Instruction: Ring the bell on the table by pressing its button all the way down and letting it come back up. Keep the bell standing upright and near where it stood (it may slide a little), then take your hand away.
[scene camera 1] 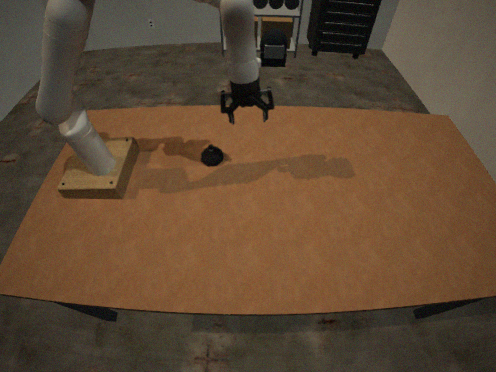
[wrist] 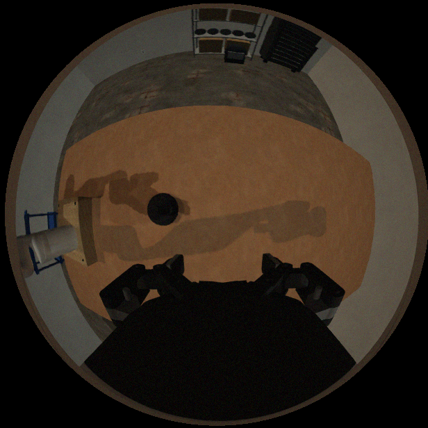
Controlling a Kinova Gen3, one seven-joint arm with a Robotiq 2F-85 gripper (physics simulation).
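Where they show: gripper, between the fingertips: (scene camera 1: 248,121); arm's base, origin of its link: (scene camera 1: 103,165).
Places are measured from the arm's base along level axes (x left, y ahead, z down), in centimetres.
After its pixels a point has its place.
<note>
The bell (scene camera 1: 212,156) {z 3.0, x 14.1, y 36.1 cm} (wrist: 163,209) is small, dark and rounded. It stands upright on the brown table (scene camera 1: 280,240) {z 6.8, x -11.2, y 64.3 cm} (wrist: 225,150), a little right of the robot's base. A small button shows on its top in the scene view; in the wrist view the bell is too dark to make the button out. My gripper (scene camera 1: 249,121) {z -15.4, x 13.6, y 49.4 cm} (wrist: 222,263) is open and empty, with its fingers pointing down. It hangs above the table, apart from the bell. In the scene view it is up and to the right of the bell; in the wrist view the bell lies ahead and to the left of the fingers.
The wooden base block (scene camera 1: 92,186) {z 0.4, x -8.9, y 0.6 cm} (wrist: 87,230) of the arm stands at the table's left side. The arm's shadows fall around the bell. Beyond the far table edge stand a shelf rack, a dark bin (scene camera 1: 273,49) (wrist: 235,55) and a black cabinet (scene camera 1: 343,27) (wrist: 290,45).
</note>
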